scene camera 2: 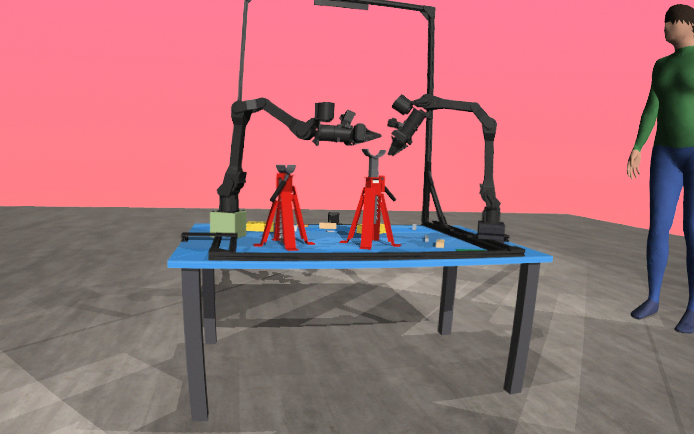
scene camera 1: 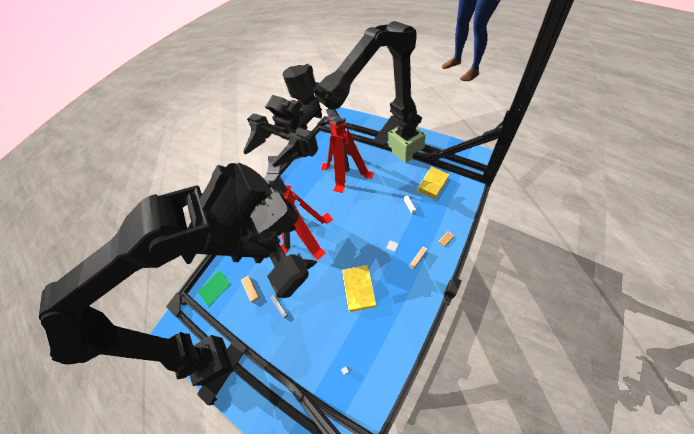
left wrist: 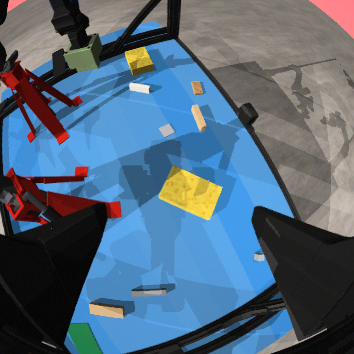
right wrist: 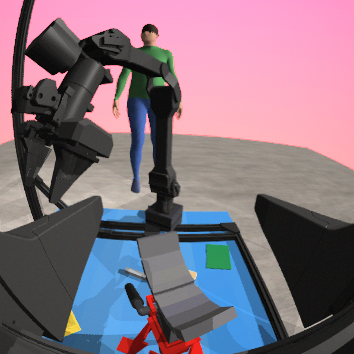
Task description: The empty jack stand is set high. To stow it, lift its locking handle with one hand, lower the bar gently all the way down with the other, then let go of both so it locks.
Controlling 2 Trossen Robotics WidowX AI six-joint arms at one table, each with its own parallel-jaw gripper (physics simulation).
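Observation:
The high-set red jack stand (scene camera 1: 307, 235) (scene camera 2: 368, 214) has its grey bar and saddle (scene camera 2: 373, 161) (right wrist: 185, 295) raised, with nothing on the saddle. Its black locking handle (scene camera 2: 390, 192) (right wrist: 134, 296) slopes down from the stand's top; it also shows in the left wrist view (left wrist: 41, 206). My left gripper (scene camera 2: 393, 152) (left wrist: 181, 213) (right wrist: 37, 193) is open and empty, just right of the saddle in scene camera 2 and above the handle. My right gripper (scene camera 2: 379, 136) is open and empty, a little above the saddle, which shows low between its fingers in the right wrist view.
A second red jack stand (scene camera 1: 338, 158) (scene camera 2: 286, 209) (left wrist: 37, 102) with a low saddle stands beside the first. Yellow sponges (scene camera 1: 359, 288) (scene camera 1: 434, 182), small blocks and a green card (scene camera 1: 214, 287) (right wrist: 218, 256) lie on the blue table. Black rails run along its edges.

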